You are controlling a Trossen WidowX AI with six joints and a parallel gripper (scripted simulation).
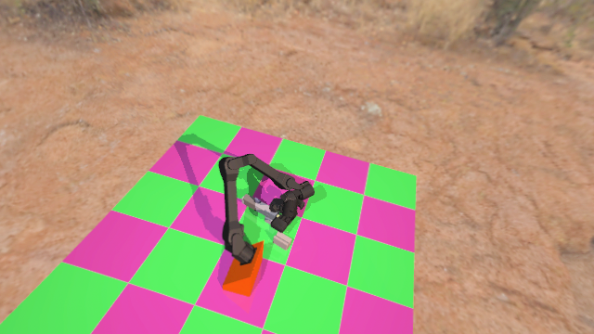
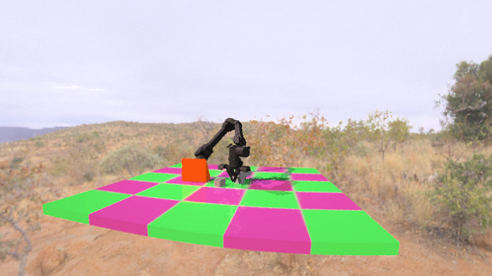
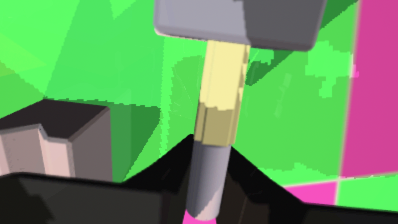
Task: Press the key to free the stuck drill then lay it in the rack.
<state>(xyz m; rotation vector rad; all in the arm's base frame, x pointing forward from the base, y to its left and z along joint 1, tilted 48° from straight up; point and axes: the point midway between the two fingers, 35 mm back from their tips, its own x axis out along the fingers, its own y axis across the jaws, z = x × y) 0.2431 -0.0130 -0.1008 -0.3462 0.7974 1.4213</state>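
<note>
Right now the pale cylindrical drill is 5 cm to the left of my gripper tip, 3 cm above it and 1 cm ahead of it. Also, from my gripper tip: dark key (16 cm to the left, 4 cm ahead, 3 cm above); grey housing block (13 cm to the left, 4 cm ahead, 2 cm above); grey rack (8 cm behind, 1 cm to the right).
</note>
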